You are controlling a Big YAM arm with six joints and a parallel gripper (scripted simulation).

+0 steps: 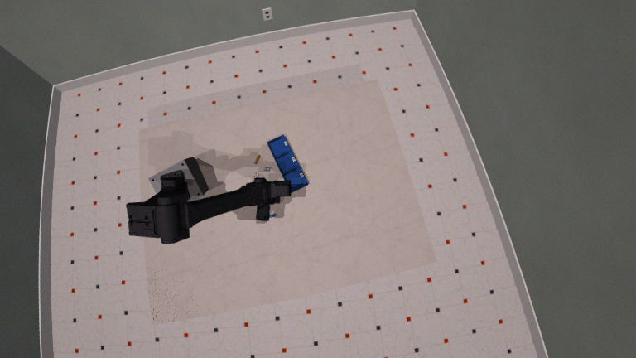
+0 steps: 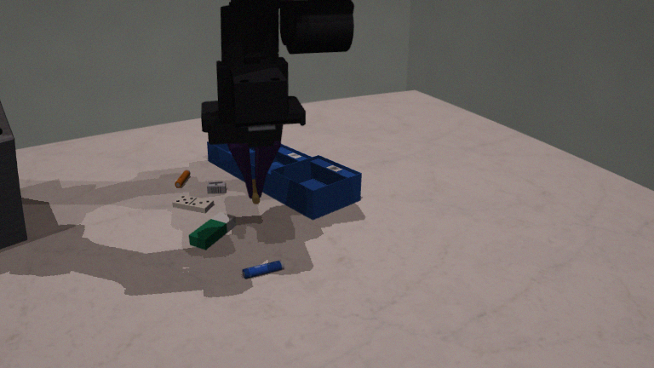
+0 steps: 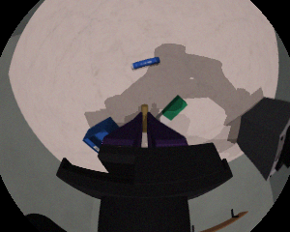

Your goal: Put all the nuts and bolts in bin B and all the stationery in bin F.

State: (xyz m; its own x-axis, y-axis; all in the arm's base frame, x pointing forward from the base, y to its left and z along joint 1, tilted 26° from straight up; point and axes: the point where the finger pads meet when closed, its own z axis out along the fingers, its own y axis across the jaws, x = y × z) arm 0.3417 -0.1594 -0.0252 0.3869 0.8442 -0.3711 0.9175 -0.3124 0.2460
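Now: the brass bolt 10 mm to the left of my hand. Round my hand: white domino: 130 mm to the left, 60 mm below, 30 mm behind; green block: 60 mm below, 50 mm to the left, 30 mm behind; blue cylinder: 60 mm to the right, 60 mm below, 20 mm behind.
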